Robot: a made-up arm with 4 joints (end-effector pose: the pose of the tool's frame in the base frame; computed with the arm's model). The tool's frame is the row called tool. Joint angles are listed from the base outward.
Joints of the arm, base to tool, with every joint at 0 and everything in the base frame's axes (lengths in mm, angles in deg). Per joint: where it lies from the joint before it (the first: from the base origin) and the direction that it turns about. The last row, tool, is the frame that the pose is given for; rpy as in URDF.
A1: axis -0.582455 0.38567 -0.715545 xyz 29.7 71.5 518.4
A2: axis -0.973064 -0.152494 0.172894 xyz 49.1 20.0 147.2
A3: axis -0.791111 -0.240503 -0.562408 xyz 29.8 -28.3 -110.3
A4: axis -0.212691 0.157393 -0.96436 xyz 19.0 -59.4 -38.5
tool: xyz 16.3 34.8 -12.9 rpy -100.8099 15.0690 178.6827
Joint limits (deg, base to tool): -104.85..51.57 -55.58..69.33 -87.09..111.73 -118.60..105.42
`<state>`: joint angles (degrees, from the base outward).
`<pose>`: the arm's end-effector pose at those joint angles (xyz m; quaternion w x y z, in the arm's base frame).
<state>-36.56 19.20 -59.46 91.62</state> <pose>0.1734 0.1028 0.5051 0.1813 -0.0249 -0.7581 0.6259</pose>
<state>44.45 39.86 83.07 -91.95</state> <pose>0.0678 -0.0026 0.6487 0.1446 0.4662 -0.0157 0.8726</pose>
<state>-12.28 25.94 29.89 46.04</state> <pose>0.1775 -0.0444 0.5884 0.0150 0.5300 0.3657 -0.7650</pose>
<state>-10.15 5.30 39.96 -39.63</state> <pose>0.1217 0.0175 0.5372 0.3228 -0.0168 0.5926 -0.7378</pose>
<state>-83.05 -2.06 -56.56 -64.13</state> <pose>0.0532 0.1178 0.5636 0.6543 -0.4176 0.2949 0.5573</pose>
